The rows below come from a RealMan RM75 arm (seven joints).
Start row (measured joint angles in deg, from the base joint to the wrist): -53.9, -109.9, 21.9, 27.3, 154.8, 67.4, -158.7
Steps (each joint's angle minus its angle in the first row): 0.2, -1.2, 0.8, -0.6, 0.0, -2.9, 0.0; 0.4, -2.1, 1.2, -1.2, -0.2, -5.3, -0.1; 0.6, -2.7, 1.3, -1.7, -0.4, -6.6, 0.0; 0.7, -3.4, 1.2, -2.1, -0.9, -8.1, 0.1; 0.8, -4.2, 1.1, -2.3, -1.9, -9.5, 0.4; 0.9, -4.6, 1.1, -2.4, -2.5, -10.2, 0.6; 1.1, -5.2, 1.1, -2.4, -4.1, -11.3, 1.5; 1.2, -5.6, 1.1, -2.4, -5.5, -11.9, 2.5; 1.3, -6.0, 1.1, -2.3, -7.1, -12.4, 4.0
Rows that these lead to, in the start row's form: -53.7, -111.1, 22.7, 26.7, 154.8, 64.5, -158.7; -53.5, -112.0, 23.1, 26.1, 154.6, 62.1, -158.8; -53.3, -112.6, 23.2, 25.6, 154.4, 60.8, -158.7; -53.2, -113.3, 23.1, 25.2, 153.9, 59.3, -158.6; -53.1, -114.1, 23.0, 25.0, 152.9, 57.9, -158.3; -53.0, -114.5, 23.0, 24.9, 152.3, 57.2, -158.1; -52.8, -115.1, 23.0, 24.9, 150.7, 56.1, -157.2; -52.7, -115.5, 23.0, 24.9, 149.3, 55.5, -156.2; -52.6, -115.9, 23.0, 25.0, 147.7, 55.0, -154.7
